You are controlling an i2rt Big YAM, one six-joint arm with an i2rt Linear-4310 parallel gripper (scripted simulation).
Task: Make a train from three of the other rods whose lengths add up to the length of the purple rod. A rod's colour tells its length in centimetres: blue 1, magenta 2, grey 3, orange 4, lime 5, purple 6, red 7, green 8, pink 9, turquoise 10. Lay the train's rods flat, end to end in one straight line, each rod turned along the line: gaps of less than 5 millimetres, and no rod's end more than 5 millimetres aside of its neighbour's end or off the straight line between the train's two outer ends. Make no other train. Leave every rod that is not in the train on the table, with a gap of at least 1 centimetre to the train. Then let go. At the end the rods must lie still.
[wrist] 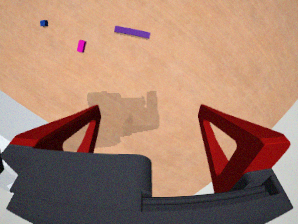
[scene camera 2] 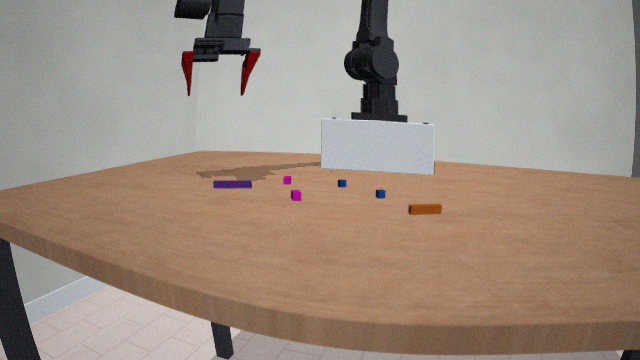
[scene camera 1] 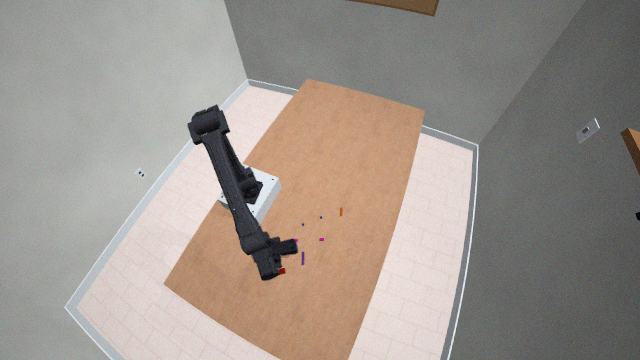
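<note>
Gripper [scene camera 2: 215, 95]. Wrist view as well: gripper [wrist: 149, 110].
</note>
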